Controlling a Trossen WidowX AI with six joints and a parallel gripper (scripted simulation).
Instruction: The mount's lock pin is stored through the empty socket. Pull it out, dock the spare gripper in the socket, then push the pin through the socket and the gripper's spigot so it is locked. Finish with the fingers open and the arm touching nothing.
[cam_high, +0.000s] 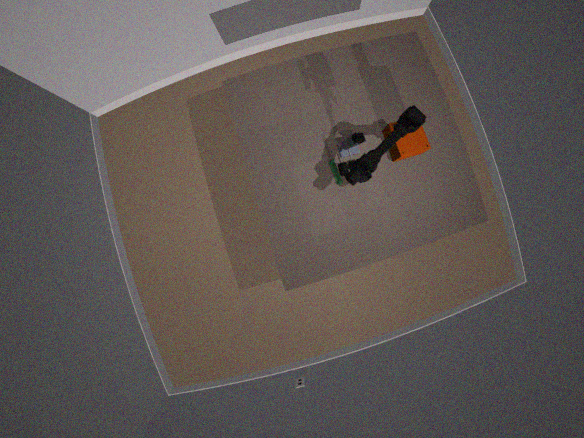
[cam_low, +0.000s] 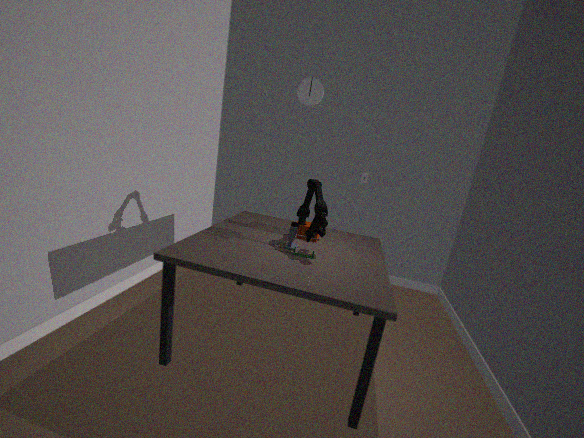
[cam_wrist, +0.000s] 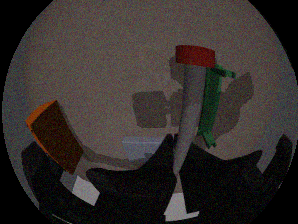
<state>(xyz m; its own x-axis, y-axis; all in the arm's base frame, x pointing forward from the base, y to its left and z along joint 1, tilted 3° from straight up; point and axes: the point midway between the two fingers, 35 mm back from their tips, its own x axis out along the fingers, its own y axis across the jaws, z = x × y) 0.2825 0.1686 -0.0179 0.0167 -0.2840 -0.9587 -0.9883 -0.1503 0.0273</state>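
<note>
Right now my gripper tip is 110 mm to the left of the grey mount and 20 mm above it. Also, from my gripper tip: spare gripper (10 mm behind, 120 mm to the right, 50 mm above); then green strip (80 mm ahead, 10 mm to the left, 50 mm below).
</note>
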